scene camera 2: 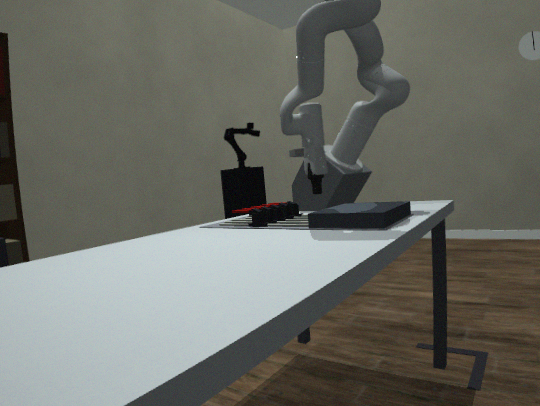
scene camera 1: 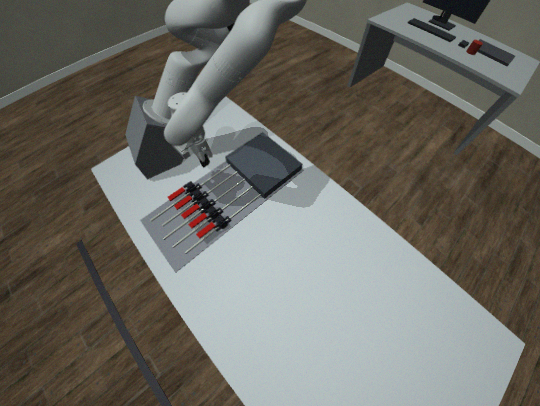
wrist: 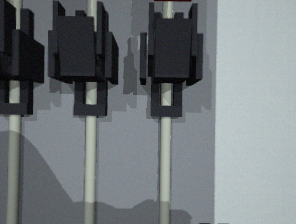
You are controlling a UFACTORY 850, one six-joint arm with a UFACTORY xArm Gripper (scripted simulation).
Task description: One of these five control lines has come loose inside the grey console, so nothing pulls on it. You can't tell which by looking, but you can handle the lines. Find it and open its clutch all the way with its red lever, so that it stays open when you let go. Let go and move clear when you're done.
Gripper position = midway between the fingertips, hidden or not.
I see my gripper (scene camera 2: 317,194), a clutch (wrist: 171,58) and a clutch (wrist: 76,36).
